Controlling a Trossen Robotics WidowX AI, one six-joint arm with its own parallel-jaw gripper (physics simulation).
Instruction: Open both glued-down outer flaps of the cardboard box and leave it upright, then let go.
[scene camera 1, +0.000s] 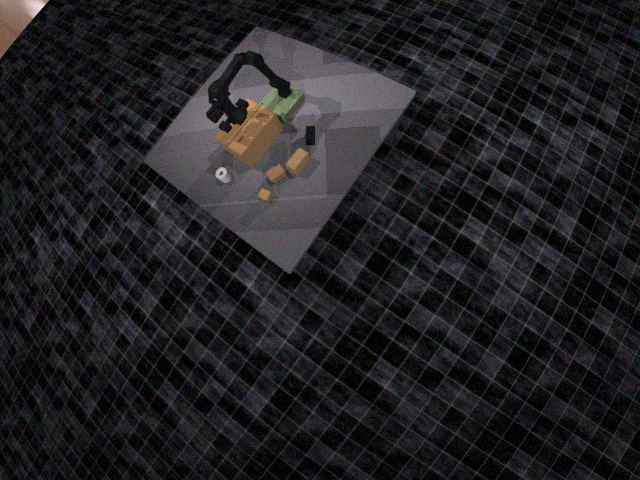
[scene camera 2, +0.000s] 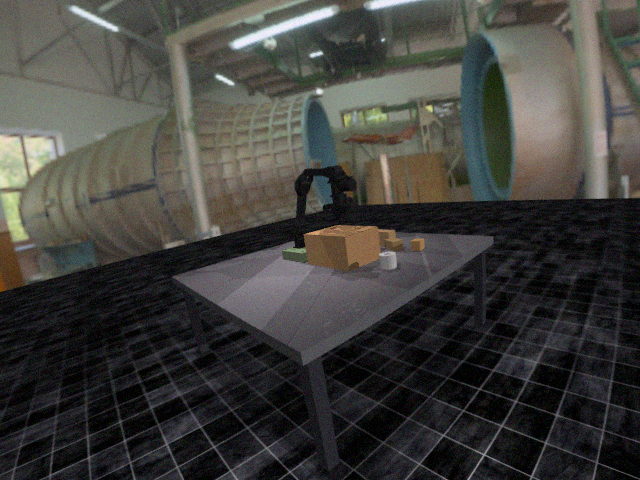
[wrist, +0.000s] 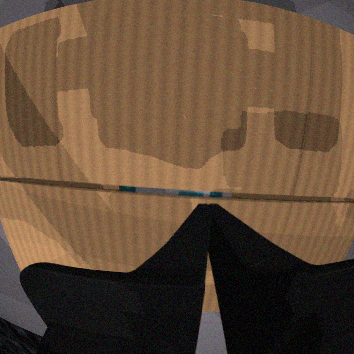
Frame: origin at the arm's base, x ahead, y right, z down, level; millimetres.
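Seen in the pictures: gripper, fingertip midpoint: (scene camera 1: 240, 124) (scene camera 2: 341, 224) (wrist: 206, 212); arm's base at its link origin: (scene camera 1: 285, 93) (scene camera 2: 300, 246).
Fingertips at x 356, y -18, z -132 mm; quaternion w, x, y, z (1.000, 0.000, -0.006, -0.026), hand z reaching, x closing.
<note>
Offsets run from my fingertips to a thing's top centre. "*": to the spot under its first point. Level surfaces: height alone.
The cardboard box {dz +28, dx -16, dy +5 mm} (scene camera 1: 264, 143) (scene camera 2: 330, 251) stands upright on the table. In the wrist view its two outer flaps lie nearly flat, the far flap {* dz +29, dx -23, dy -51 mm} (wrist: 165, 90) and the near flap {* dz +28, dx -45, dy +30 mm} (wrist: 125, 225), with a narrow seam between them. A teal and grey strip {* dz +45, dx -32, dy +12 mm} (wrist: 150, 190) shows inside the seam. My gripper (wrist: 206, 212) is shut and empty. In the wrist view its fingertips overlap the near flap just beside the seam. In scene camera 2 the dark wrist hangs above the box; its fingertips are too small and dark to make out there.
A green tray-like block (scene camera 1: 289, 105) (scene camera 2: 294, 253) is beside the box at the arm's base. A white roll {dz +123, dx +264, dy +0 mm} (scene camera 1: 223, 175) (scene camera 2: 387, 260), small cardboard blocks {dz +104, dx -31, dy -335 mm} (scene camera 1: 297, 161) {dz +134, dx +88, dy -268 mm} (scene camera 1: 276, 174) {dz +134, dx +219, dy -296 mm} (scene camera 1: 265, 195) and a black block {dz +151, dx -210, dy -280 mm} (scene camera 1: 310, 135) stand on the table {dz +184 mm} (scene camera 1: 289, 248) (scene camera 2: 248, 304).
</note>
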